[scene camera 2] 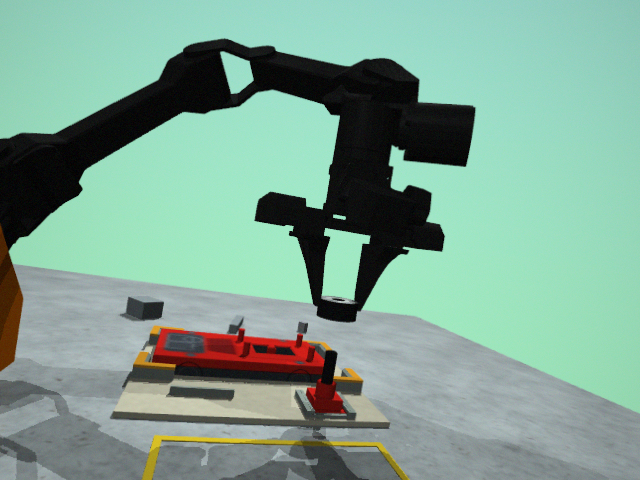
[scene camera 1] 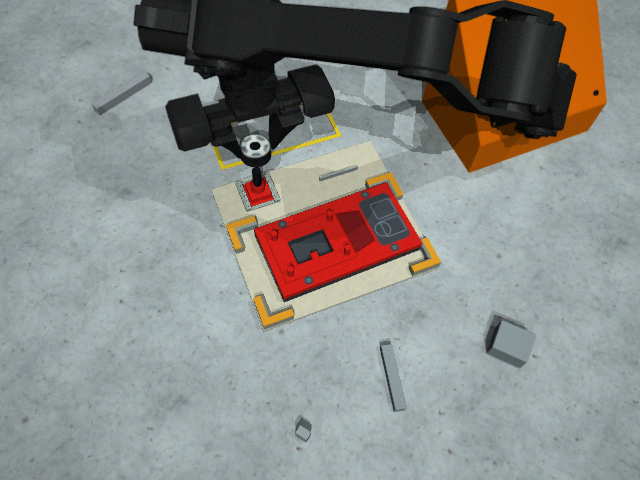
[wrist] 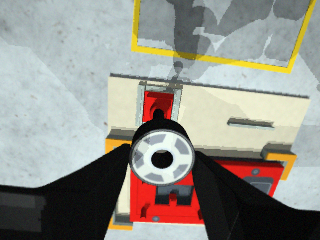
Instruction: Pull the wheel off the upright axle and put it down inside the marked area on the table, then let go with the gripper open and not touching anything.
Scene:
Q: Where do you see a wheel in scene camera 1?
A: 256, 149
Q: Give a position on a wheel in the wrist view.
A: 157, 169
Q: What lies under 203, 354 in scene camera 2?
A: A red chassis plate.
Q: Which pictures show the wheel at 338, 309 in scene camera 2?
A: Scene camera 2, scene camera 1 and the wrist view: all of them.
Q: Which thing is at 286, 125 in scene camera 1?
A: The gripper.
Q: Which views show the gripper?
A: Scene camera 2, scene camera 1 and the wrist view: all of them.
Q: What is the gripper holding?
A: A wheel.

